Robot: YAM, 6 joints.
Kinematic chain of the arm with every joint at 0, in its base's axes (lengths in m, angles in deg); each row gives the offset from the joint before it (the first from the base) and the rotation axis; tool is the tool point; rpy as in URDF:
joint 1: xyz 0 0 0.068 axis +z
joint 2: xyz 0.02 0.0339 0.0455 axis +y
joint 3: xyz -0.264 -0.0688 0 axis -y
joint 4: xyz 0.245 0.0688 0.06 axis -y
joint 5: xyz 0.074 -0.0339 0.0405 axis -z
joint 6: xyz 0.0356 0 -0.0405 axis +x
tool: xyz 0 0 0 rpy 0 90 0
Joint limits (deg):
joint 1: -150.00..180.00
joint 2: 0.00..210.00
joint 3: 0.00..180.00
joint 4: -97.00..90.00
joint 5: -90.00..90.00
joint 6: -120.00..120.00
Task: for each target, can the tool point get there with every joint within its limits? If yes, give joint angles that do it. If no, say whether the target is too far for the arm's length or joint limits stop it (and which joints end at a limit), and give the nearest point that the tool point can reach.
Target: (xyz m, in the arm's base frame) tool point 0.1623 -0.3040 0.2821
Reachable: yes | joints -56.28 89.87 58.79 17.30 71.59 74.83
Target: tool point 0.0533 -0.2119 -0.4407
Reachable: no: joint limits stop it (at a limit: joint 2) | nearest point 0.0544 -0.2161 -0.3794 | short by 0.061 m
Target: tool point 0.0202 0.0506 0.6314
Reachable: yes | joints 39.32 55.53 104.67 1.44 -47.62 -9.21
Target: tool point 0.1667 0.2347 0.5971
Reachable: yes | joints 48.13 102.33 121.50 72.13 -65.88 -25.78
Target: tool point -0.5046 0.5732 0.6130
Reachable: no: too far | nearest point -0.3565 0.4050 0.4625 | short by 0.270 m
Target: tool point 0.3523 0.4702 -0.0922
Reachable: yes | joints 55.27 185.60 138.68 22.67 37.41 94.07
